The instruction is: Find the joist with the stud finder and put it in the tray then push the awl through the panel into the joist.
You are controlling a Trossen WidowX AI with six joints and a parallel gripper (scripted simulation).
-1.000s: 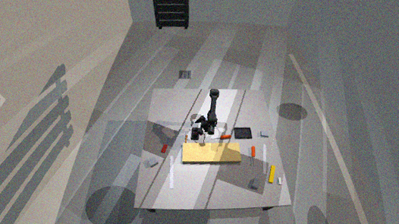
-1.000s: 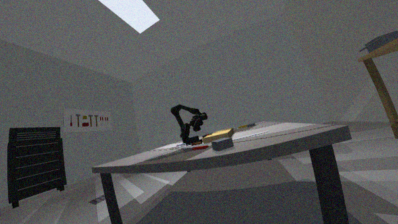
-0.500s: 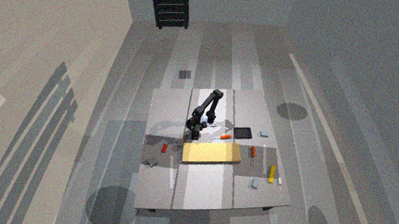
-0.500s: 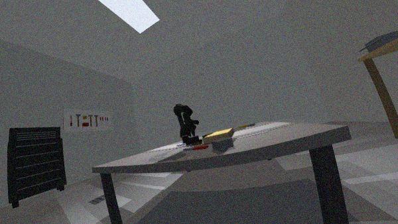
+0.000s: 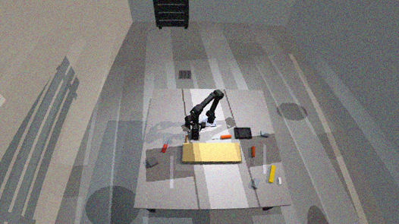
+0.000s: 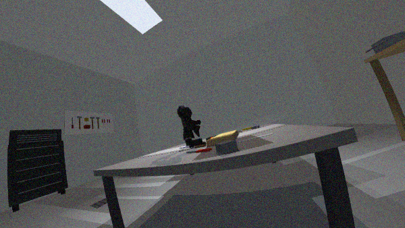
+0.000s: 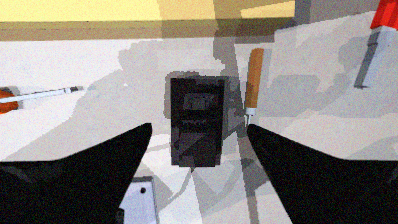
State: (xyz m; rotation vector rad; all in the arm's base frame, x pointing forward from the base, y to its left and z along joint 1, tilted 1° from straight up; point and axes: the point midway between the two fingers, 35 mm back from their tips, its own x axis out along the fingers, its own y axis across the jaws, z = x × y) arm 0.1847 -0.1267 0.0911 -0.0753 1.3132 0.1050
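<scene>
My gripper tip is now 30 mm above the black stud finder and 10 mm short of it. From my gripper tip the other things lie so: black tray: 460 mm to the left, 100 mm behind, 60 mm below; then yellow bar: 750 mm to the left, 270 mm ahead, 60 mm below; then awl: 80 mm to the right, 60 mm below, 30 mm ahead.
</scene>
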